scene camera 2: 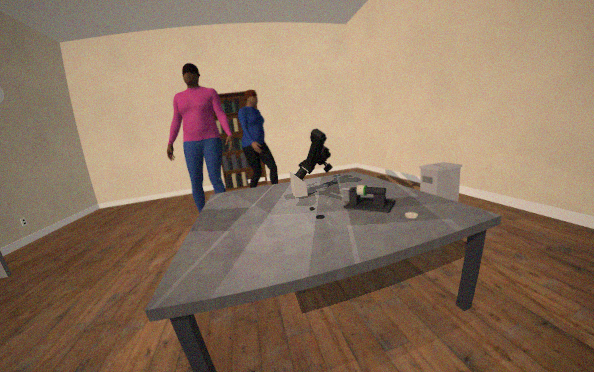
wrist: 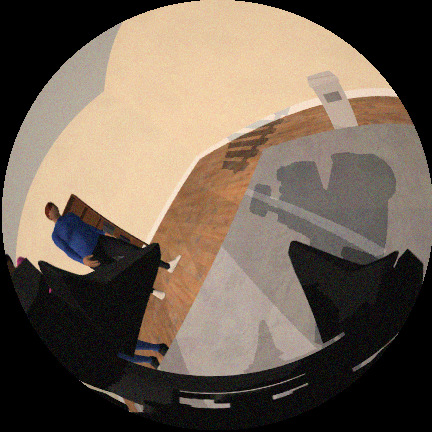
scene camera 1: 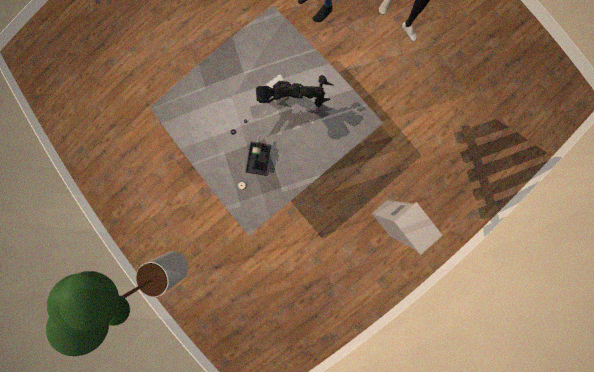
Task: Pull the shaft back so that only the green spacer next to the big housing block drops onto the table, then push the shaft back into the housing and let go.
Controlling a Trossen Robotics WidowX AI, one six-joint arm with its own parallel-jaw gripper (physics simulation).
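Frame: origin at the arm's base, x back, y left, z down, level; millimetres.
Seen in the pictures: gripper, fingertip midpoint: (scene camera 2: pixel 324 162) (wrist: pixel 226 249) (scene camera 1: pixel 332 92); arm's base, origin of the base link: (scene camera 2: pixel 298 177) (scene camera 1: pixel 278 87).
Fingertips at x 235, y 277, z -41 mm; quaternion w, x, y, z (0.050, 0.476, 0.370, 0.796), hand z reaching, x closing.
Pixels of each thing's top centre, then the offset from my fingertips to it. Level surfaces: height alone.
- cream piece, middle of its top: (scene camera 2: pixel 362 185) dy -40, dx -638, dz +52 mm
- cream disc, middle of its top: (scene camera 2: pixel 411 214) (scene camera 1: pixel 241 185) dy +58, dx -884, dz +149 mm
- grey table, its level: dz +157 mm
The green spacer (scene camera 1: pixel 256 152) (scene camera 2: pixel 365 190) is a thin green ring beside a cream piece (scene camera 2: pixel 360 190), between the dark end supports of the black fixture. The big dark housing block (scene camera 1: pixel 259 162) (scene camera 2: pixel 377 193) stands on the fixture's base plate (scene camera 2: pixel 391 205), on the spacer's right in scene camera 2. The shaft is too small to make out clearly; a pale end (scene camera 2: pixel 346 192) shows at the fixture's left. My gripper (scene camera 1: pixel 328 92) (wrist: pixel 226 249) is open and empty, above the table and well away from the fixture. Its fingers are too small to judge in scene camera 2.
Two small dark round pieces (scene camera 1: pixel 233 132) (scene camera 2: pixel 320 217) (scene camera 1: pixel 245 121) (scene camera 2: pixel 312 208) and a cream disc (scene camera 1: pixel 242 185) (scene camera 2: pixel 411 215) lie on the grey table (scene camera 1: pixel 200 135) (scene camera 2: pixel 260 240). A pale cabinet (scene camera 1: pixel 410 227) (scene camera 2: pixel 440 181) (wrist: pixel 336 102) stands beyond the table. Two people stand behind it.
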